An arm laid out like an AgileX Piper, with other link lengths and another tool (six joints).
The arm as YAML. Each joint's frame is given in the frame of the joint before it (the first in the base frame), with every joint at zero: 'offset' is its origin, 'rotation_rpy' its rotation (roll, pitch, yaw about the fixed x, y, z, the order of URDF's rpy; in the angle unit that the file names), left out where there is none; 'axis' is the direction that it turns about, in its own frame. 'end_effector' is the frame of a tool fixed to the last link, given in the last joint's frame.
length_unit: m
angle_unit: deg
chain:
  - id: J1
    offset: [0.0, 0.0, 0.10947]
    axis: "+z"
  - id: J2
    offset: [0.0, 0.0, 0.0]
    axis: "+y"
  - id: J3
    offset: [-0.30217, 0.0, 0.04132]
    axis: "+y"
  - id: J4
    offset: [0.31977, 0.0, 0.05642]
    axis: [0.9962, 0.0, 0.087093]
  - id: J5
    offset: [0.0, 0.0, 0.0]
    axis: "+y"
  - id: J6
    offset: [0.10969, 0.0, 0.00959]
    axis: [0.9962, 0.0, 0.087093]
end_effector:
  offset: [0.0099, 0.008, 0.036]
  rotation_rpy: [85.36, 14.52, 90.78]
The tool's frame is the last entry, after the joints.
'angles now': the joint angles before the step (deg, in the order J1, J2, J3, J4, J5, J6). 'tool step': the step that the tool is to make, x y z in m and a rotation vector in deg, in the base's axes. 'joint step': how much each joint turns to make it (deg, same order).
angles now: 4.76, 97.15, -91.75, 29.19, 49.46, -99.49
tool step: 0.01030, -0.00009, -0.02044, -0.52, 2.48, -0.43
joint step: 0.00, 2.38, 0.01, -0.68, -0.10, 0.58
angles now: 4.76, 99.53, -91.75, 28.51, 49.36, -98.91
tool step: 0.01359, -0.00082, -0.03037, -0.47, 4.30, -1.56
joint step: 0.00, 3.42, 0.01, -1.53, 0.07, 2.37
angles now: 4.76, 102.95, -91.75, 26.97, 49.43, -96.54
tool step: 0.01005, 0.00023, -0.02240, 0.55, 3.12, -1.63
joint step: 0.00, 2.63, 0.00, -0.31, -0.30, 2.03
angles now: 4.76, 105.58, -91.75, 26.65, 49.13, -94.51
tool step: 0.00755, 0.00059, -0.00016, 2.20, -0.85, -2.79
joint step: 0.00, 0.54, -0.02, 1.24, -2.48, 1.94
